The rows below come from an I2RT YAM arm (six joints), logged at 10 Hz.
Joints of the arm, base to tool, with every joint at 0 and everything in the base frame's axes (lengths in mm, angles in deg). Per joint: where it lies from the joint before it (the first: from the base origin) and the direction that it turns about. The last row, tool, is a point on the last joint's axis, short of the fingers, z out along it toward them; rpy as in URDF.
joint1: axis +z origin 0 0 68
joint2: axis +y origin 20 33.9 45.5
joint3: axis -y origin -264 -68.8 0
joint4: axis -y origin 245 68.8 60
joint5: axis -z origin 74 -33.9 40.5
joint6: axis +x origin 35.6 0 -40.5
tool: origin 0 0 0 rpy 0 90 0
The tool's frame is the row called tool.
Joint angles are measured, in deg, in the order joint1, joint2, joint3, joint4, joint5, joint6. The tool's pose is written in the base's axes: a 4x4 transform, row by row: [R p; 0 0 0 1], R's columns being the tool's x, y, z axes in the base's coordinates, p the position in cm. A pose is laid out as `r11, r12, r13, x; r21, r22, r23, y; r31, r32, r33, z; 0, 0, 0, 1`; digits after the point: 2 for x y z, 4 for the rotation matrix.
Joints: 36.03, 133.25, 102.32, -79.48, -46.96, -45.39
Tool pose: -0.3932, -0.6768, -0.6224, 31.43; -0.8868, 0.1005, 0.4511, 26.08; -0.2427, 0.7293, -0.6397, 13.92; 0, 0, 0, 1
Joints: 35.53, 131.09, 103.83, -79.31, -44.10, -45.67
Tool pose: -0.3621, -0.7367, -0.5711, 31.96; -0.8898, 0.0905, 0.4473, 25.87; -0.2778, 0.6701, -0.6883, 15.82; 0, 0, 0, 1
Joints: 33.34, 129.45, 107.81, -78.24, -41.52, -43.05
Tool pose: -0.3854, -0.7931, -0.4717, 33.82; -0.8653, 0.1332, 0.4832, 25.07; -0.3204, 0.5944, -0.7376, 18.36; 0, 0, 0, 1
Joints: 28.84, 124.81, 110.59, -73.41, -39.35, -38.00
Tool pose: -0.4459, -0.8509, -0.2778, 36.33; -0.7890, 0.2271, 0.5708, 22.58; -0.4226, 0.4738, -0.7726, 22.68; 0, 0, 0, 1
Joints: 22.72, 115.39, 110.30, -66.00, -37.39, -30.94
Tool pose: -0.4974, -0.8675, 0.0030, 37.51; -0.6511, 0.3755, 0.6596, 18.05; -0.5733, 0.3261, -0.7516, 29.33; 0, 0, 0, 1
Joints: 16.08, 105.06, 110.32, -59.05, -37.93, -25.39
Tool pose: -0.4571, -0.8450, 0.2775, 36.61; -0.4837, 0.4980, 0.7197, 12.83; -0.7463, 0.1948, -0.6364, 36.83; 0, 0, 0, 1
